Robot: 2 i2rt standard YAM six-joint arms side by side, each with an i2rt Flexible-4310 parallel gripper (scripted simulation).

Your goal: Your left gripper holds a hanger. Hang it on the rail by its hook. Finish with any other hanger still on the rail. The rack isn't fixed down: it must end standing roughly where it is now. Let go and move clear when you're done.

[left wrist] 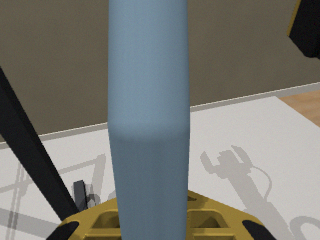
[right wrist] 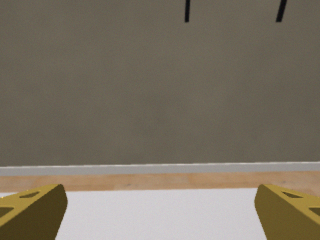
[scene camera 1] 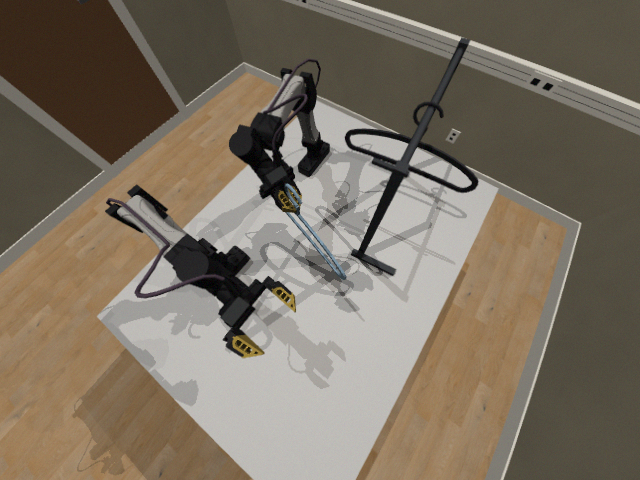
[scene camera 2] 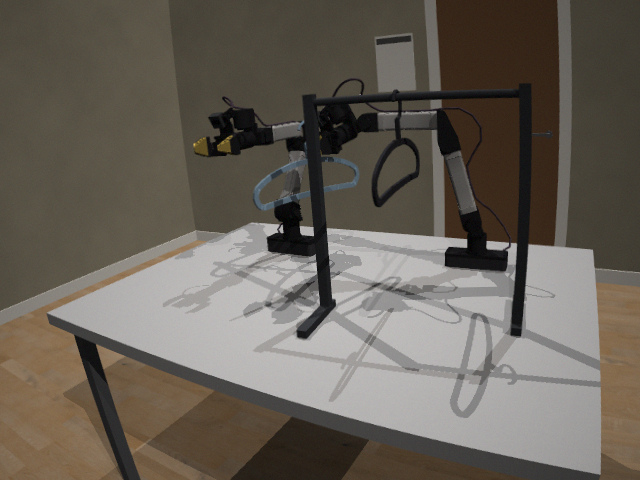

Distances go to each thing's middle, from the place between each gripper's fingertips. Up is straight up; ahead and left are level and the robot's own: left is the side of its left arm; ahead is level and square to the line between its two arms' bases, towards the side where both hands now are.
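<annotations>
I find the black hanger (scene camera 2: 399, 141) 33 cm to the left of my left hand (scene camera 1: 298, 210), and it is also 18 cm ahead of my left hand and 4 cm above my left hand.
As for the hanger and my right hand (scene camera 1: 280, 332), that hand is 590 mm to the right of the hanger, 50 mm short of the hanger and 10 mm below the hanger.
</annotations>
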